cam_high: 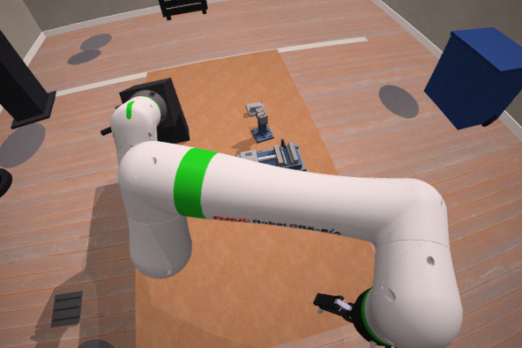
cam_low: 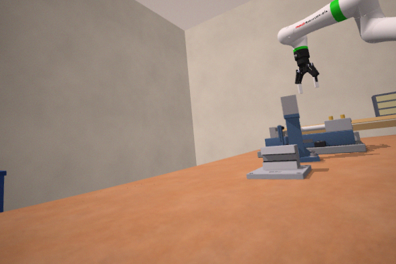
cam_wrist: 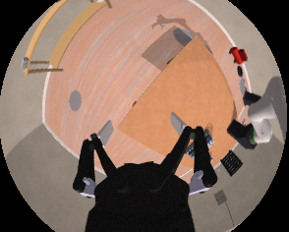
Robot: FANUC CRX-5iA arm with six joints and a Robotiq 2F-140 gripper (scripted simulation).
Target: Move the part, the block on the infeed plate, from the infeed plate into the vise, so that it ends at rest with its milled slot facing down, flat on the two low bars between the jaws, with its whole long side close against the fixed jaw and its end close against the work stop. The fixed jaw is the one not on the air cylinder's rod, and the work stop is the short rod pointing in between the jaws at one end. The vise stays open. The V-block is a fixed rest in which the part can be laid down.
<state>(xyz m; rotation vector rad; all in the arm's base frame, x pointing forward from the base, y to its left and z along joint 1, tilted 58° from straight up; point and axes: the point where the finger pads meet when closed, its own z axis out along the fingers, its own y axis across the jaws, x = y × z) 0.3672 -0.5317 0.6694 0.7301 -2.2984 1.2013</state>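
Now: hand 1060 mm to the right of the part, 310 mm above it and 110 mm short of it. Also, from my hand: air cylinder (700 mm to the left, 260 mm below, 40 mm behind); then vise base (690 mm to the left, 300 mm below, 50 mm ahead).
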